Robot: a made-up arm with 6 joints.
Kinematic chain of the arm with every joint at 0, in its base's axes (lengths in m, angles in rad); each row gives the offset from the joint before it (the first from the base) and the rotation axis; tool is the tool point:
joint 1: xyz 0 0 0.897 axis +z
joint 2: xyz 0.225 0 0 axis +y
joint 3: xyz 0 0 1.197 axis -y
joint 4: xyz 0 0 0.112 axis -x
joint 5: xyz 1.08 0 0 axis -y
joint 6: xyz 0.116 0 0 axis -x
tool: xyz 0 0 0
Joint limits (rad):
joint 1: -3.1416..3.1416
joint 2: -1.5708..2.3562
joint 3: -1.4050..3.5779
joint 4: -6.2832..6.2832
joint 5: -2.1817..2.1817
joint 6: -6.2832..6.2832
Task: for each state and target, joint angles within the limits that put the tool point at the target. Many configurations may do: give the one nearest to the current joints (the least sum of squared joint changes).
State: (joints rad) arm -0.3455 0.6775 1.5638 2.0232 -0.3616 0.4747
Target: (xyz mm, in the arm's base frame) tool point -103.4 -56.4 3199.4
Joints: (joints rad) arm -0.0667 0.0715 1.8794 1.9626 -0.6300 0.4747
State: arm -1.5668 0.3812 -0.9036 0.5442 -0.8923 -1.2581
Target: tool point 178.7 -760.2 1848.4
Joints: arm -1.2802 -0.5163 -0.6212 0.5211 -0.9391 -1.2581
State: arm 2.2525 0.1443 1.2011 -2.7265 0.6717 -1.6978
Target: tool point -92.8 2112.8 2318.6
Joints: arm 1.6257 0.8108 1.2871 -2.7048 0.4962 -1.6978
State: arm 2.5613 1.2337 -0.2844 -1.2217 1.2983 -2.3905
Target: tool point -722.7 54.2 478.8
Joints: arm 3.1416 1.0331 -1.1795 -0.5927 0.9909 -2.3905
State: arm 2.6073 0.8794 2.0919 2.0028 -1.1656 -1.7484
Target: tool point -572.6 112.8 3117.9
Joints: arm 3.0994 0.4421 2.0152 2.0470 -1.0336 -1.7484
